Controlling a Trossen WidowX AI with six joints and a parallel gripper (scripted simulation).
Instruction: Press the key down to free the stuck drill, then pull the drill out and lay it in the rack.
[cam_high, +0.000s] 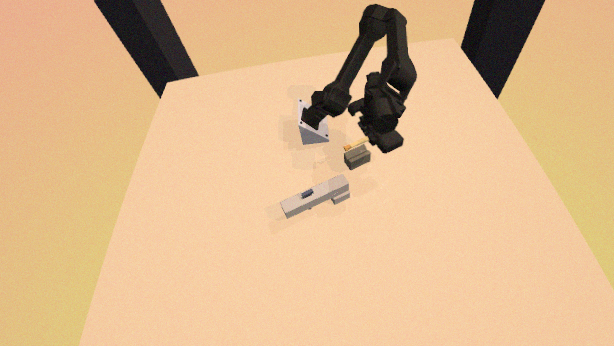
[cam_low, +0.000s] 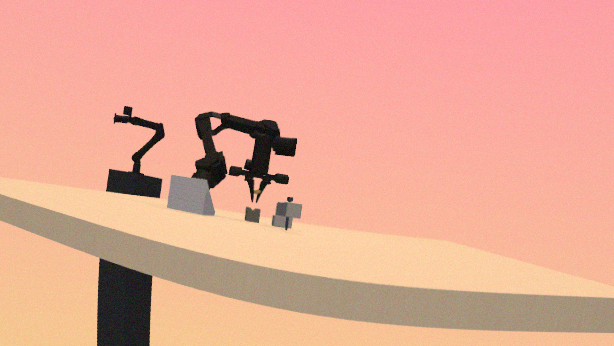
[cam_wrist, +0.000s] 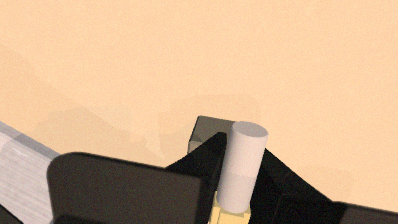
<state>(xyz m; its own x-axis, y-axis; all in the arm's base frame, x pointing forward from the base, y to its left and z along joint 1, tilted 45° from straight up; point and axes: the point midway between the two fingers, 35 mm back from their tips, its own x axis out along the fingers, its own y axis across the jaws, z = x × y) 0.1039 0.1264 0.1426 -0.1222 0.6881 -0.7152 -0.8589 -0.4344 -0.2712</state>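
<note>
Right now my gripper tip is 2 cm short of the pale cylindrical drill, 3 cm to the left of it and 3 cm below it. Also, from my gripper tip: blue key: 18 cm ahead, 17 cm to the right; then grey housing block: 17 cm ahead, 15 cm to the right, 1 cm below; then notched rack: 2 cm ahead, 4 cm to the right, 4 cm below.
</note>
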